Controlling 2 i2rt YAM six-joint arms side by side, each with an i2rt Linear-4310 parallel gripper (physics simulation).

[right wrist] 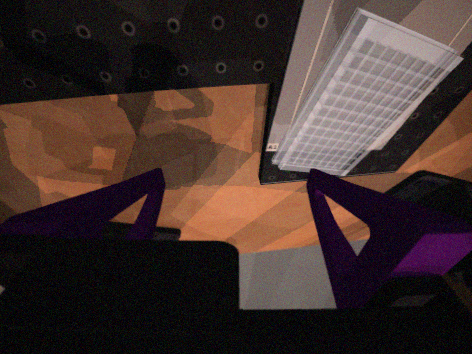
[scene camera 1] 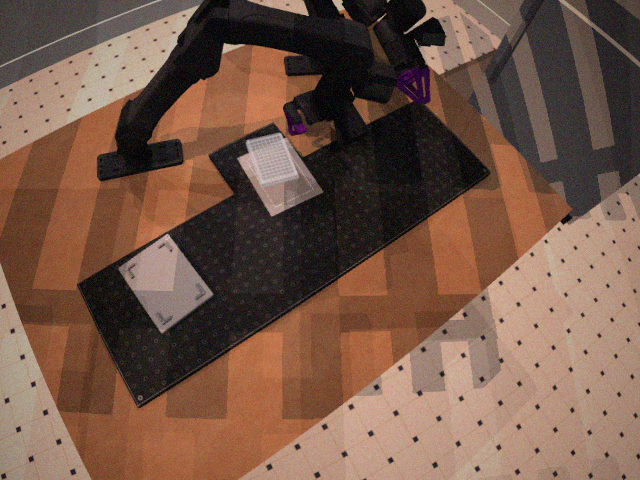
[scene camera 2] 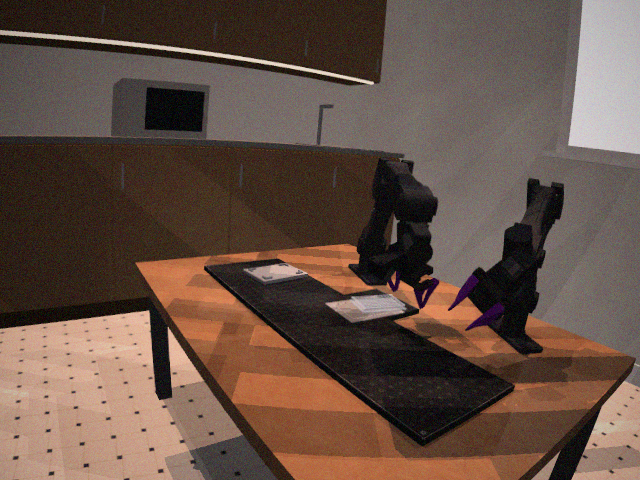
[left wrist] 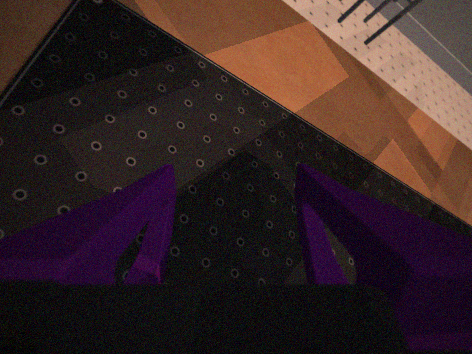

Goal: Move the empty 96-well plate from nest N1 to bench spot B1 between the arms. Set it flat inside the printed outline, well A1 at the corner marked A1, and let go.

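Places are measured from the left arm's base along level axes (x down, y left, z ahead), in metres.
Pixels of known places: left gripper, fingertip midpoint: (scene camera 1: 424,103) (scene camera 2: 457,319) (left wrist: 235,177); right gripper, fingertip midpoint: (right wrist: 235,176) (scene camera 1: 308,126) (scene camera 2: 408,299); left arm's base, link origin: (right wrist: 117,231) (scene camera 1: 321,66) (scene camera 2: 510,335); right arm's base, link origin: (right wrist: 435,190) (scene camera 1: 140,160) (scene camera 2: 366,275).
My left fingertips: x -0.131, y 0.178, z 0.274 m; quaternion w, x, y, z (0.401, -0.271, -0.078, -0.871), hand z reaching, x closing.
Ahead of a thing's pixels: the offset from my left fingertips to its top centre. "spot": to the spot under its first point. Level surfaces: height alone.
The clear 96-well plate @(dy -0.343, dx +0.102, dz +0.047 m) (scene camera 1: 272,159) (scene camera 2: 379,303) (right wrist: 365,100) lies on the pale B1 card @(dy -0.330, dx +0.116, dz +0.085 m) (scene camera 1: 272,208) (scene camera 2: 341,312) (right wrist: 304,45), shifted toward the arms. Its arm-side end overhangs the card's edge, and the printed outline shows beyond its opposite end. The A1 label @(spot: dy -0.305, dx +0.116, dz -0.010 m) (right wrist: 271,147) is beside its near left corner in the right wrist view. I cannot tell whether it lies fully flat, or which corner is well A1. My right gripper (scene camera 2: 408,298) (right wrist: 235,176) is open and empty, near the plate's arm-side end, not around it. My left gripper (scene camera 2: 458,319) (left wrist: 235,177) is partly open and empty, above the black board.
Nest N1 @(dy -0.578, dx +0.101, dz +0.309 m) (scene camera 1: 165,289) (scene camera 2: 274,272), a pale block with corner brackets, stands empty toward the left end of the black perforated board @(dx +0.118 m) (scene camera 1: 248,258) (scene camera 2: 372,361). The right arm's links reach over the table @(dx +0.131 m) (scene camera 1: 361,356) above the plate in scene camera 1. The left arm stands beside it.
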